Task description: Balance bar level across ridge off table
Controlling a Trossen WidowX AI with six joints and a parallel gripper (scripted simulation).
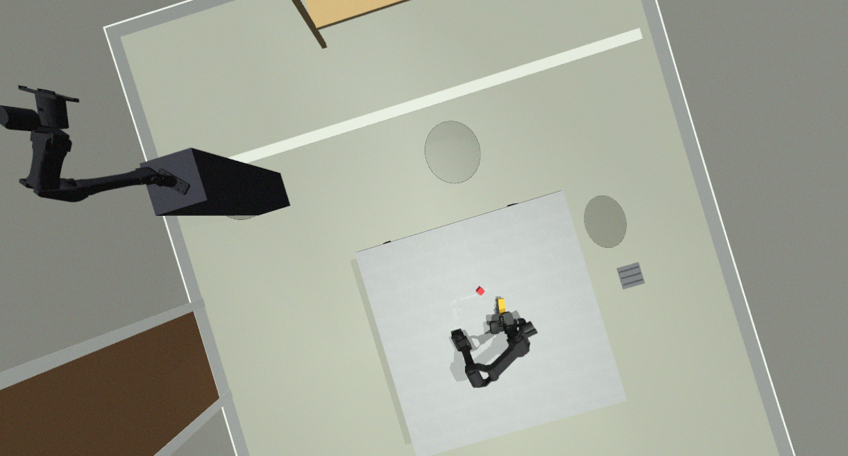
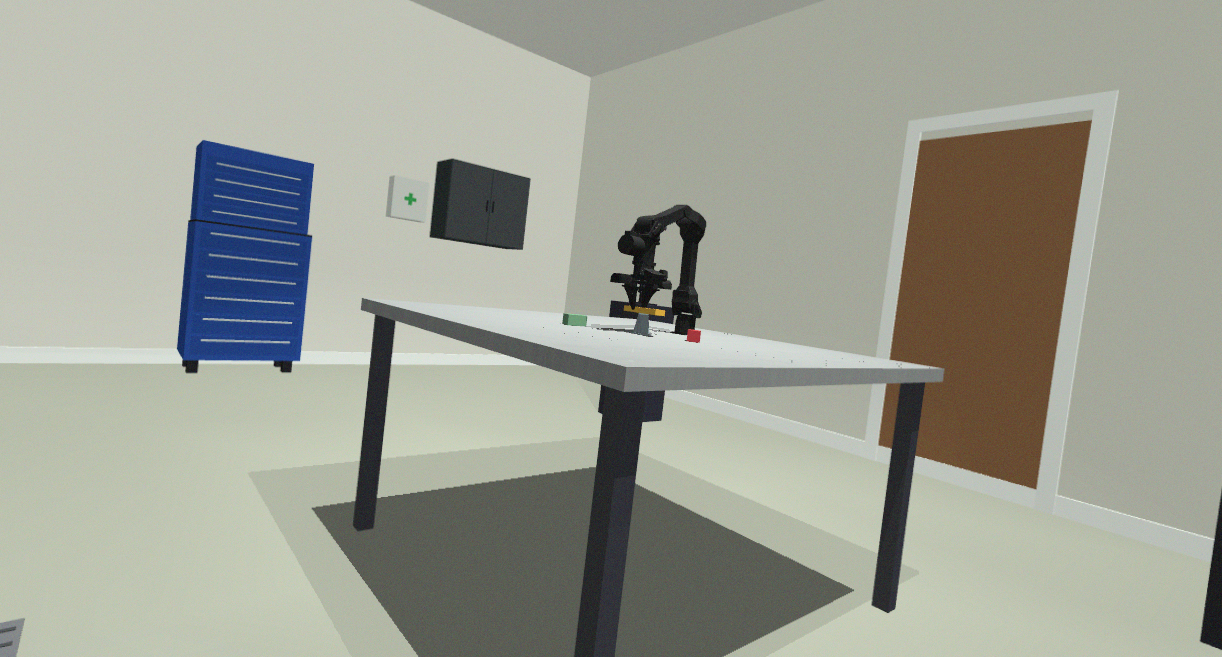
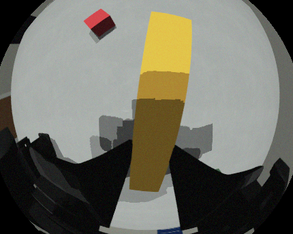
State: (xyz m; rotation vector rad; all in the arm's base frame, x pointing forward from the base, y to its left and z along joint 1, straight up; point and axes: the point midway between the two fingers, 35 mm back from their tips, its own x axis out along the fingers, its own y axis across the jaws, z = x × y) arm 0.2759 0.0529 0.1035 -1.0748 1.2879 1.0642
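Now: the yellow bar 1 cm ahead of my gripper tip and 3 cm to the left of it. Also, from my gripper tip: green block (13 cm ahead, 14 cm to the right, 5 cm below); red block (7 cm behind, 17 cm to the left, 5 cm below).
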